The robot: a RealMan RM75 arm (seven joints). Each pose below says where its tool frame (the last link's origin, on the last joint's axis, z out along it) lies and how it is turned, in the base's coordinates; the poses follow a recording.
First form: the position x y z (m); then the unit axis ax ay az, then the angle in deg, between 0 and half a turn.
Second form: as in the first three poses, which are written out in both.
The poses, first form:
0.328, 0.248, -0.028, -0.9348, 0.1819, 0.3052, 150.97
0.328, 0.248, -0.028, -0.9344, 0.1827, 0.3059, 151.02
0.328, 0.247, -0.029, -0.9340, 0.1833, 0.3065, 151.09
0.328, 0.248, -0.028, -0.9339, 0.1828, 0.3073, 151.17
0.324, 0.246, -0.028, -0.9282, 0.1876, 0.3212, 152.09
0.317, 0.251, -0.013, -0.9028, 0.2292, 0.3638, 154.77
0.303, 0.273, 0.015, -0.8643, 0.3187, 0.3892, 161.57
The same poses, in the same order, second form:
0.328, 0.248, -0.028, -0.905, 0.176, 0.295, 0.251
0.328, 0.248, -0.028, -0.905, 0.177, 0.296, 0.250
0.328, 0.247, -0.029, -0.904, 0.178, 0.297, 0.250
0.328, 0.248, -0.028, -0.904, 0.177, 0.298, 0.249
0.324, 0.246, -0.028, -0.901, 0.182, 0.312, 0.241
0.317, 0.251, -0.013, -0.881, 0.224, 0.355, 0.218
0.303, 0.273, 0.015, -0.853, 0.315, 0.384, 0.160

